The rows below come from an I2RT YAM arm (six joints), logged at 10 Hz.
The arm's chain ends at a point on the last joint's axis. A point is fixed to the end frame.
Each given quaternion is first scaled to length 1.
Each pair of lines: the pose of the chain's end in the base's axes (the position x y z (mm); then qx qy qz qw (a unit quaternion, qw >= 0)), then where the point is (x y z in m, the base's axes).
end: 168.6 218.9 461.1 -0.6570 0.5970 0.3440 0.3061
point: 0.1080 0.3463 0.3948
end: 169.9 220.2 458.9 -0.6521 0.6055 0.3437 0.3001
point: 0.1099 0.3477 0.3921
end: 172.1 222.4 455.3 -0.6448 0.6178 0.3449 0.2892
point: 0.1125 0.3497 0.3880
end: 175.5 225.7 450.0 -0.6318 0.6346 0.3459 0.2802
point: 0.1177 0.3539 0.3827
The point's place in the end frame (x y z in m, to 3 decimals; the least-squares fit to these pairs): -0.022 0.047 0.147
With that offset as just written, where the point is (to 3 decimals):
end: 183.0 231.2 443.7 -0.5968 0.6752 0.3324 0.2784
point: 0.136 0.363 0.374
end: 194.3 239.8 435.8 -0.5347 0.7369 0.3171 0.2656
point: 0.163 0.375 0.364
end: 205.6 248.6 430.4 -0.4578 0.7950 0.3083 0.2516
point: 0.191 0.385 0.357
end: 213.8 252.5 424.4 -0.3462 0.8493 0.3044 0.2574
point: 0.226 0.391 0.354
